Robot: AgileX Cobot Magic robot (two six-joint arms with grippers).
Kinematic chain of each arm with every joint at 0, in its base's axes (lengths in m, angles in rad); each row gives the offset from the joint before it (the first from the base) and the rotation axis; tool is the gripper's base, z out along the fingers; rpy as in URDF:
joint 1: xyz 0 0 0.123 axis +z
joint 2: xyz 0 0 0 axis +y
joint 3: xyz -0.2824 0 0.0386 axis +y
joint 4: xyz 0.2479 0 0.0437 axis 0.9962 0 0.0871
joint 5: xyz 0 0 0 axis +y
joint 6: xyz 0.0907 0 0.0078 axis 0.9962 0 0.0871
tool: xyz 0 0 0 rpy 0 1.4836 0
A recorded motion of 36 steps. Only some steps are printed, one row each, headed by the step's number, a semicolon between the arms.
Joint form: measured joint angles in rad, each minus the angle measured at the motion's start. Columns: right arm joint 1, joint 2, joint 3, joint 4, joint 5, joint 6; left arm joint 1, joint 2, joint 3, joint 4, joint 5, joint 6.
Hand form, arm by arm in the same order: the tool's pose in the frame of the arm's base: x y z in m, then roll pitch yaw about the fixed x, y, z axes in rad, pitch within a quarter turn. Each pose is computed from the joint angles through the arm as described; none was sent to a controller.
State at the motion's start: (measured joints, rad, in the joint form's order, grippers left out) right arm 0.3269 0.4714 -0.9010 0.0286 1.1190 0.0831; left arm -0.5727 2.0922 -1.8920 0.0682 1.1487 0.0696
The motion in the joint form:
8: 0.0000 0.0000 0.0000 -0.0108 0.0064 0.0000; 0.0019 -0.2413 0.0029 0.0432 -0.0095 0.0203
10: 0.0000 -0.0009 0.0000 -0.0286 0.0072 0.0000; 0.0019 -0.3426 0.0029 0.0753 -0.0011 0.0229
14: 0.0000 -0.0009 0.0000 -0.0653 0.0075 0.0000; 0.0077 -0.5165 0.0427 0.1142 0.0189 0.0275
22: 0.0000 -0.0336 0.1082 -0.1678 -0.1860 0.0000; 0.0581 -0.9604 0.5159 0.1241 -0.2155 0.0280
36: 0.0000 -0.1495 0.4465 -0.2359 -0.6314 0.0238; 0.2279 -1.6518 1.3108 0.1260 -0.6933 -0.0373
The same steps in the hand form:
8: 0.0447 0.0167 0.3765 2.9965 0.9549 -2.9722; 0.3493 -0.2133 0.3600 2.9574 0.5399 2.4121
10: 0.0449 0.0152 0.3764 3.0230 0.9574 -2.9594; 0.3282 -0.1966 0.4001 2.8996 0.6256 2.3848
14: 0.0459 0.0124 0.3765 3.0781 0.9612 -2.9324; 0.2862 -0.1635 0.4497 2.8205 0.7289 2.3519
22: 0.0580 0.0089 0.3624 -3.0296 1.0846 -2.8144; 0.1979 -0.0958 0.4470 2.7027 0.9149 2.2774
36: 0.0708 0.0147 0.3017 -2.7717 1.2940 -2.5315; 0.0862 -0.0227 0.3364 2.3529 1.2572 2.0702

